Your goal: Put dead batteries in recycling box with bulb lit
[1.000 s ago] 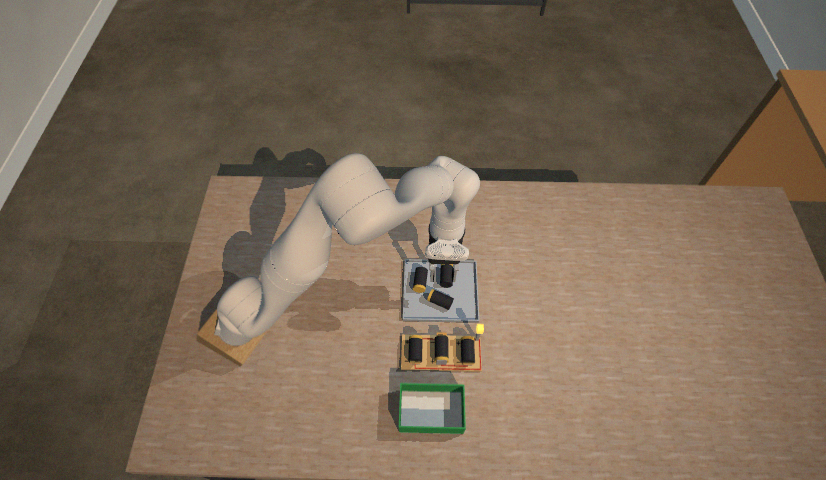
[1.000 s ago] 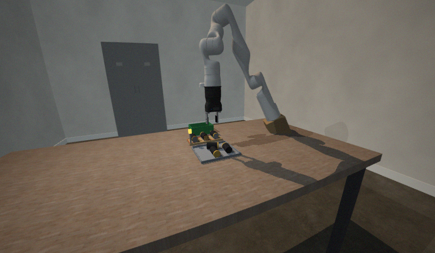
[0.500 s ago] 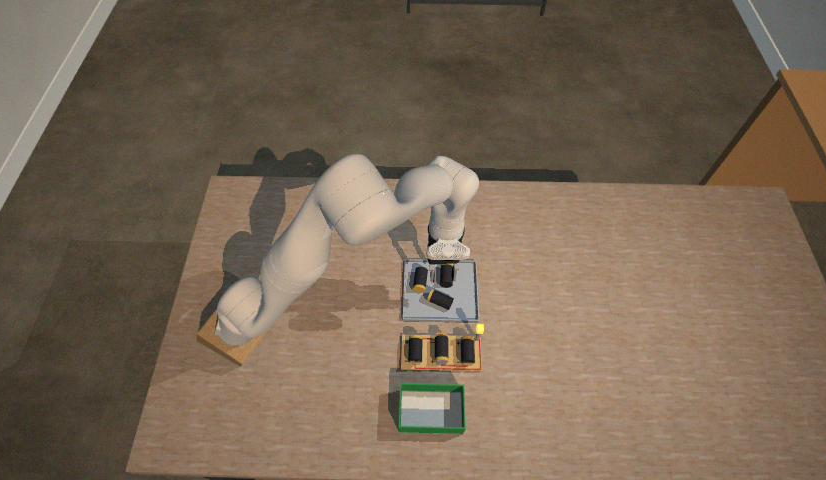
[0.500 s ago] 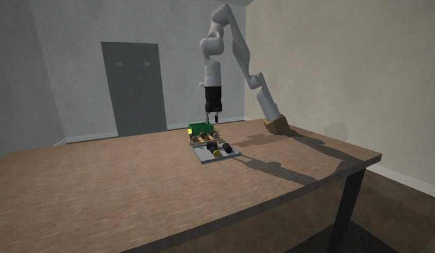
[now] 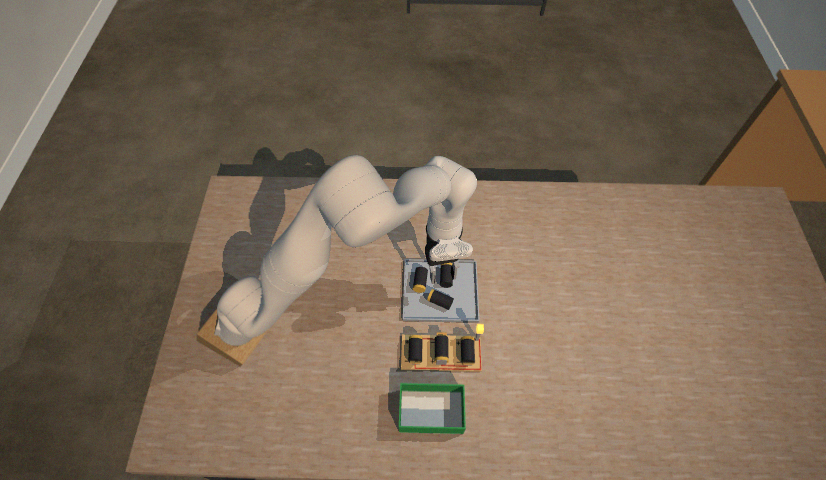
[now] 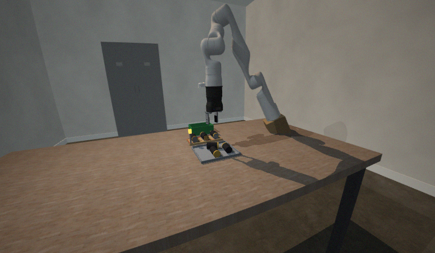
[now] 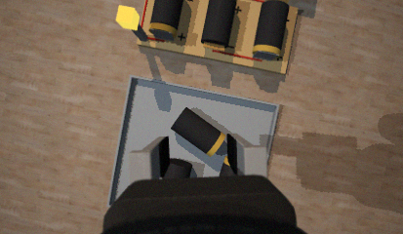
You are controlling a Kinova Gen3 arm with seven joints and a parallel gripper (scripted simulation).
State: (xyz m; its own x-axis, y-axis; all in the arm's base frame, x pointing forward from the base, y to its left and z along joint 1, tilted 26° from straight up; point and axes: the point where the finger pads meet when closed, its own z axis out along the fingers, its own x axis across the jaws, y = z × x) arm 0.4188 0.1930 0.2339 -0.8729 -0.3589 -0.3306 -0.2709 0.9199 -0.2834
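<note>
Now: hand 15 cm above the grey tray and 3 cm to the right of it. The rest, counted from my hand: green recycling box 29 cm to the right, 14 cm below.
</note>
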